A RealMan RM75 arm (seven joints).
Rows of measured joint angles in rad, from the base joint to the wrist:
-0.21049 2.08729 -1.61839 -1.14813 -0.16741 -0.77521 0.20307
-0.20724 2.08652 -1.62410 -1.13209 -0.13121 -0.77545 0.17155
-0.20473 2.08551 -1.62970 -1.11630 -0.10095 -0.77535 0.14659
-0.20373 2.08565 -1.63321 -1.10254 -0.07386 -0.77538 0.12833
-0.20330 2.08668 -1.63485 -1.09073 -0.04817 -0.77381 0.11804
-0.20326 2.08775 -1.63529 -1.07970 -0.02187 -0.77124 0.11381
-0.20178 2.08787 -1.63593 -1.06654 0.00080 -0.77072 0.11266
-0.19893 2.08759 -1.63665 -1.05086 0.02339 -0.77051 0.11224
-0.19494 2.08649 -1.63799 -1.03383 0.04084 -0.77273 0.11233
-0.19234 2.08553 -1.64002 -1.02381 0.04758 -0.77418 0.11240
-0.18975 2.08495 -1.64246 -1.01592 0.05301 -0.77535 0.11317
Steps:
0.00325 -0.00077 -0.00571 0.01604 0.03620 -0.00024 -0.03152
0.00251 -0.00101 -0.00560 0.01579 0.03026 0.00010 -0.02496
0.00100 0.00014 -0.00351 0.01376 0.02709 -0.00003 -0.01826
0.00043 0.00103 -0.00164 0.01181 0.02569 0.00157 -0.01029
0.00004 0.00107 -0.00044 0.01103 0.02630 0.00257 -0.00423
0.00148 0.00012 -0.00064 0.01316 0.02267 0.00052 -0.00115
0.00285 -0.00028 -0.00072 0.01568 0.02259 0.00021 -0.00042
0.00399 -0.00110 -0.00134 0.01703 0.01745 -0.00222 0.00009
0.00260 -0.00096 -0.00203 0.01002 0.00674 -0.00145 0.00007
0.00259 -0.00058 -0.00244 0.00789 0.00543 -0.00117 0.00077

